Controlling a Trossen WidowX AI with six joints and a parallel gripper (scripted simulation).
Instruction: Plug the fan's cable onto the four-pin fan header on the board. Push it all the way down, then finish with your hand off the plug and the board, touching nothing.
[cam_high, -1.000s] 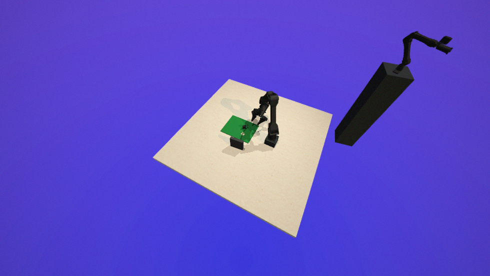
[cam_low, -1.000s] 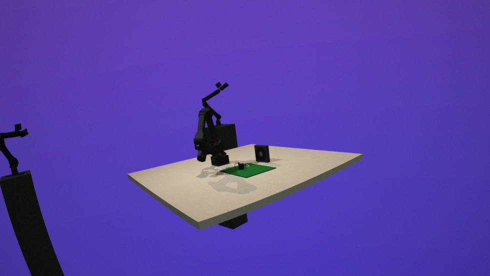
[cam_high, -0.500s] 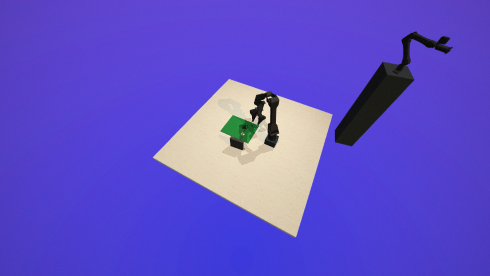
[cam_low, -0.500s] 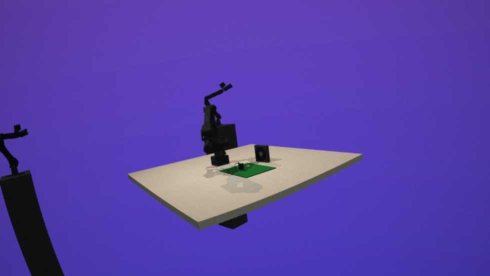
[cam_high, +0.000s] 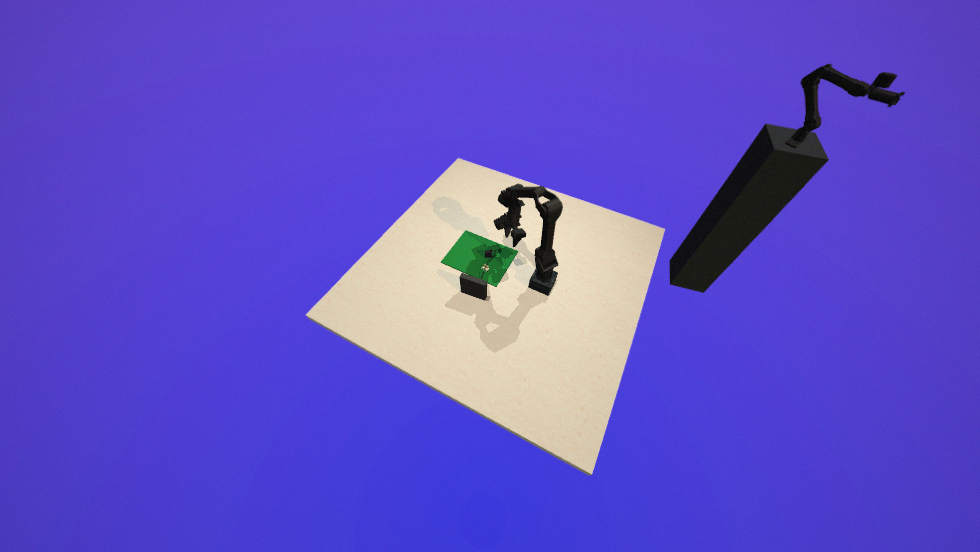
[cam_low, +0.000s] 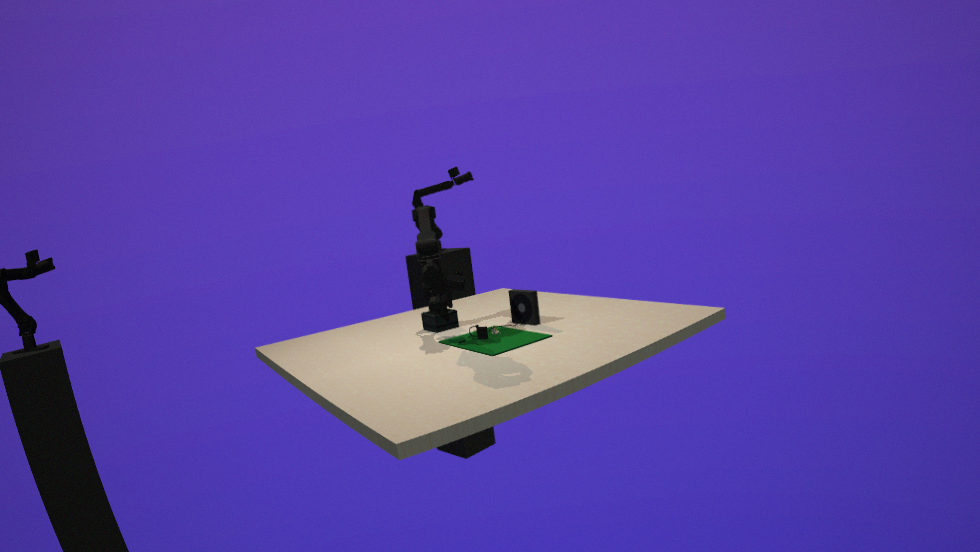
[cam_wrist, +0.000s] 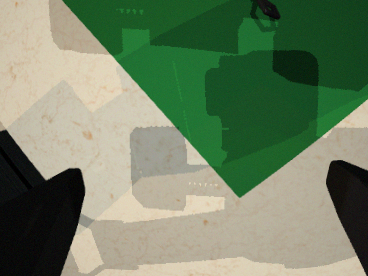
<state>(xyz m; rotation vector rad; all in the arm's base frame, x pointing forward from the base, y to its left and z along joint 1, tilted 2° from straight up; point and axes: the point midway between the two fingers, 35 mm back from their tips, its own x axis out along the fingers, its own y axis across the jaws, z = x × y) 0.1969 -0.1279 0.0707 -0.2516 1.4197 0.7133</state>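
Right now my gripper tip is 9 cm short of the black fan plug, 7 cm above it and 5 cm to the right of it. Round my gripper tip: green board: 13 cm ahead, 11 cm below, 6 cm to the left; black fan: 27 cm to the left, 9 cm ahead, 3 cm below; header: 12 cm to the left, 9 cm below, 8 cm ahead.
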